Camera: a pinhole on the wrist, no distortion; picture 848 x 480 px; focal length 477.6 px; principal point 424.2 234.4 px. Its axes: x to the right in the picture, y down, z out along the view. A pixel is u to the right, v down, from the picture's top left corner.
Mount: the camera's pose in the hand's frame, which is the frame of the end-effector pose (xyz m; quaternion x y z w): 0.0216 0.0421 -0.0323 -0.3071 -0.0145 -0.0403 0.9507
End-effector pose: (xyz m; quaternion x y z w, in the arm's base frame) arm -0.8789 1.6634 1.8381 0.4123 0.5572 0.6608 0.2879
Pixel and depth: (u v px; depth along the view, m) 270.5 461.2 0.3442
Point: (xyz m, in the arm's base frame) -0.6850 1.5908 2.1999
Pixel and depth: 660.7 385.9 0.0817
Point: -0.8838 1.7045 1.9585
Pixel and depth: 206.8 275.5 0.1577
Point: -0.7701 1.6319 1.9766
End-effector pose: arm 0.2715 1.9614 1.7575 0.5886 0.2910 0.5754 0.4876
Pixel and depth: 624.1 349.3 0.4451
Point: 0.4907 1.9561 2.2223
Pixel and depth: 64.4 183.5 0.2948
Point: 0.3978 1.6542 1.8926
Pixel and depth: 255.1 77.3 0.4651
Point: 0.6099 1.6463 1.9377
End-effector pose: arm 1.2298 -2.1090 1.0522 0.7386 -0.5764 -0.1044 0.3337
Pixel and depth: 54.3 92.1 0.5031
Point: 0.6828 -1.9504 0.7782
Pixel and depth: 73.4 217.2 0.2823
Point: 0.9013 -2.0325 0.9950
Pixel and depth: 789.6 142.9 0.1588
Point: 1.1287 -2.2940 1.0560
